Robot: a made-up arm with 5 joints. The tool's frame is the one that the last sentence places.
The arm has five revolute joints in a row. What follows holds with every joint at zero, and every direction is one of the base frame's. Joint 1 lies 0.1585 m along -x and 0.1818 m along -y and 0.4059 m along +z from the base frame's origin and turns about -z. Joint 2 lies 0.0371 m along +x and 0.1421 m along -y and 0.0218 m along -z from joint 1 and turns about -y. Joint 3 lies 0.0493 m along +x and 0.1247 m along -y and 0.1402 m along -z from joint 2 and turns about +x. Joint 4 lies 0.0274 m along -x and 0.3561 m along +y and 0.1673 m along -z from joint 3 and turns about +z. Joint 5 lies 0.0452 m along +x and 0.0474 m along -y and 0.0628 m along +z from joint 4 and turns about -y. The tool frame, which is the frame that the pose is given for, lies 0.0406 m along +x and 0.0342 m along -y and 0.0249 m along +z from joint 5; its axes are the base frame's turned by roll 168.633, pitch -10.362 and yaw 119.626 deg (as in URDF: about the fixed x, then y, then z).
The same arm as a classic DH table. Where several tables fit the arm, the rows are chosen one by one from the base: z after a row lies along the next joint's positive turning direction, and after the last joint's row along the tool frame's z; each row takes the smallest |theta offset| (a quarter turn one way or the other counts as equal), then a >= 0, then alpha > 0; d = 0 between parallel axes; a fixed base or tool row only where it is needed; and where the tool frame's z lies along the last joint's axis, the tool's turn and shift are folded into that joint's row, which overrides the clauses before.
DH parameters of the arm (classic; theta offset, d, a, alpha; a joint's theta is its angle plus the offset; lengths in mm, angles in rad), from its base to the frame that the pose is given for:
base (fixed): 0.8538 0 -241.2 3.1416
joint 1: 0.8538 -384.1 37.1 -1.5708
joint 2: -1.5708 266.8 140.2 -1.5708
joint 3: 1.5708 21.9 356.1 -1.5708
joint 4: -1.5708 -104.5 45.2 1.5708
joint 5: 0.087 76.1 42.6 1.8242
tool (fixed): -2.0587 -22 0 0

